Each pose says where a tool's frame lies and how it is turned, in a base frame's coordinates. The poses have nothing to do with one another.
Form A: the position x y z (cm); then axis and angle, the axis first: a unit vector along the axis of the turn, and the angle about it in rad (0 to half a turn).
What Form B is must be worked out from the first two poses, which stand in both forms.
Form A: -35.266, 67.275, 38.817, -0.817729, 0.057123, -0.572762, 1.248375
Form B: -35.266, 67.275, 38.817, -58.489, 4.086, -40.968
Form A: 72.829, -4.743, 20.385, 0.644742, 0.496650, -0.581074, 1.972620
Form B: 72.829, -4.743, 20.385, 72.871, 56.133, -65.675
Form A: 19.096, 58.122, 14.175, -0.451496, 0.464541, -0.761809, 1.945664
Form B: 19.096, 58.122, 14.175, -50.332, 51.786, -84.925
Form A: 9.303, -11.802, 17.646, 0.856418, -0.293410, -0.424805, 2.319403
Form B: 9.303, -11.802, 17.646, 113.811, -38.992, -56.453
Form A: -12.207, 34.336, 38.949, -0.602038, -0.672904, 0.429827, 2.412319
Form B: -12.207, 34.336, 38.949, -83.211, -93.006, 59.409
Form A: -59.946, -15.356, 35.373, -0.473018, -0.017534, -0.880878, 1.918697
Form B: -59.946, -15.356, 35.373, -52.000, -1.928, -96.838
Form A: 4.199, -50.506, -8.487, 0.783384, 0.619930, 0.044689, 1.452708
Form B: 4.199, -50.506, -8.487, 65.204, 51.599, 3.720
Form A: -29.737, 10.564, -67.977, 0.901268, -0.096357, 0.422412, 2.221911
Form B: -29.737, 10.564, -67.977, 114.737, -12.267, 53.776
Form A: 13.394, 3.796, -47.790, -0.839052, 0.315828, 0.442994, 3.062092
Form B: 13.394, 3.796, -47.790, -147.207, 55.410, 77.721
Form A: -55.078, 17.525, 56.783, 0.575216, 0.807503, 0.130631, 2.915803
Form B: -55.078, 17.525, 56.783, 96.097, 134.904, 21.824
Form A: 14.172, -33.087, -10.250, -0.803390, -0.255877, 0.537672, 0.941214
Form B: 14.172, -33.087, -10.250, -43.325, -13.799, 28.995
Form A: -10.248, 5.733, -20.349, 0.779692, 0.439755, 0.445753, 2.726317
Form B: -10.248, 5.733, -20.349, 121.793, 68.693, 69.630
